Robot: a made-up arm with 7 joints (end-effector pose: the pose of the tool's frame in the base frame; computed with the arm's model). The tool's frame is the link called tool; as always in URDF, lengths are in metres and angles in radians.
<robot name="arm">
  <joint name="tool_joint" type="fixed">
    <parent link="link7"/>
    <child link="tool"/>
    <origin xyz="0 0 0" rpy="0 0 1.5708"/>
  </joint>
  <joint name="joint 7" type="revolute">
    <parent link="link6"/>
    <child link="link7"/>
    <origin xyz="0 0 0" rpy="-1.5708 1.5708 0"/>
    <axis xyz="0 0 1"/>
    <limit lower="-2.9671" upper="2.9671" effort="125" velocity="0.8"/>
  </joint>
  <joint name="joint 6" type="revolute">
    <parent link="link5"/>
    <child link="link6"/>
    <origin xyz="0 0 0" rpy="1.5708 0 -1.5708"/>
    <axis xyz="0 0 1"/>
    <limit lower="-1.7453" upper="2.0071" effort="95" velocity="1"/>
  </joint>
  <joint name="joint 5" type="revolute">
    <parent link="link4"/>
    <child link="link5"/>
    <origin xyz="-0.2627 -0.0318 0" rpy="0 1.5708 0"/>
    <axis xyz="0 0 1"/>
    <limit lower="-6.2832" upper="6.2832" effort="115" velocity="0.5"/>
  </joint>
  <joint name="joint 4" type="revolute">
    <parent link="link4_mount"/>
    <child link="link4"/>
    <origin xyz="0 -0.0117 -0.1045" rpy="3.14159 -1.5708 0"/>
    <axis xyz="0 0 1"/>
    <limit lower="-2.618" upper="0.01" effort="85" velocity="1.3"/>
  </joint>
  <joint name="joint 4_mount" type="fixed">
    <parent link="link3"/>
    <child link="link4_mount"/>
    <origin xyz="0 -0.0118 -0.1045" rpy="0 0 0"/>
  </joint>
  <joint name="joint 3" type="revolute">
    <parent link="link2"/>
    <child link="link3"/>
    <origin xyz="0 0 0" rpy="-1.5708 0 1.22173"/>
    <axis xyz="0 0 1"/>
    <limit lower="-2.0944" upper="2.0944" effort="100" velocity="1.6"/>
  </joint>
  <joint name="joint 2" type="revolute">
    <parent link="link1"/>
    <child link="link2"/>
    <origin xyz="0 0 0" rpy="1.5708 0 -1.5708"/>
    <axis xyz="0 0 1"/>
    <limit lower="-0.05" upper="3.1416" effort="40" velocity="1.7"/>
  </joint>
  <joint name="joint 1" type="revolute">
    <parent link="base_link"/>
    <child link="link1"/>
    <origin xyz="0 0 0" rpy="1.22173 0 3.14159"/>
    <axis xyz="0 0 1"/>
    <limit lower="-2.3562" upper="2.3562" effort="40" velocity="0.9"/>
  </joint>
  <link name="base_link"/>
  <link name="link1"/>
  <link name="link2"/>
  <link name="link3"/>
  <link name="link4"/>
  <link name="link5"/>
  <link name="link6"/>
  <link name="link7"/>
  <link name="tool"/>
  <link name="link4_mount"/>
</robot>
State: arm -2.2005 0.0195 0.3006 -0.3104 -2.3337 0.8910 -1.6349
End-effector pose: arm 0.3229 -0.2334 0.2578 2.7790 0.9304 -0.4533
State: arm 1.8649 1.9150 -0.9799 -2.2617 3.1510 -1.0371 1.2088
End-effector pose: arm -0.2358 0.0858 -0.0453 1.8506 -0.4723 2.1575
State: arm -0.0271 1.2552 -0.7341 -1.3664 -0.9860 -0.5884 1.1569
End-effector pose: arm 0.2124 0.2200 -0.2605 -0.1120 -0.6185 -1.3220
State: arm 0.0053 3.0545 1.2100 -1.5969 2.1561 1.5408 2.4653
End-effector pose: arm 0.1030 -0.2469 0.2559 -0.3452 -0.9556 1.1671
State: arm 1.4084 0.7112 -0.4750 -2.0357 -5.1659 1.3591 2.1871
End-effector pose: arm -0.1148 0.0207 -0.2739 0.6395 1.4910 2.1265
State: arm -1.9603 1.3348 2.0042 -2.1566 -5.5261 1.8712 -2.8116
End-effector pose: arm -0.0944 0.2468 -0.0770 2.3024 -1.1129 0.5530
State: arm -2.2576 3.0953 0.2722 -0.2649 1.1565 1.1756 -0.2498
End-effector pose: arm -0.3786 0.2360 -0.1628 0.1319 2.3945 -1.8062
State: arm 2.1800 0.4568 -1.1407 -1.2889 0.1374 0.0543 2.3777
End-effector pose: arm -0.3400 -0.2298 0.0243 0.7213 1.4601 2.3124
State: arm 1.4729 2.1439 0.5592 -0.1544 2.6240 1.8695 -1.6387
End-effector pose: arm 0.1241 0.4355 0.1420 -0.0715 -0.0211 -0.4003
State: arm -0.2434 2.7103 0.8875 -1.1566 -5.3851 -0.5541 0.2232
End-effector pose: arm 0.0620 -0.0424 0.4191 -0.9291 2.2915 1.4010
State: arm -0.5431 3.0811 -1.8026 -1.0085 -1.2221 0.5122 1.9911
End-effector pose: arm -0.1774 0.2669 0.3016 2.2959 0.3980 -0.3399
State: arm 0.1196 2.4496 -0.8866 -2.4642 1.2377 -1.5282 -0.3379
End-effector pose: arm 0.1181 0.1477 -0.1008 -0.3362 -1.8869 -0.9222
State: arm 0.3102 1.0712 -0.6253 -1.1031 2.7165 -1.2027 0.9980
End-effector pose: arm 0.0778 0.2587 -0.3361 0.0126 -1.9983 2.3592
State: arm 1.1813 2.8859 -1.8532 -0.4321 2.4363 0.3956 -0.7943
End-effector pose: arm 0.2868 0.2729 0.2581 2.1160 1.4083 -0.6249
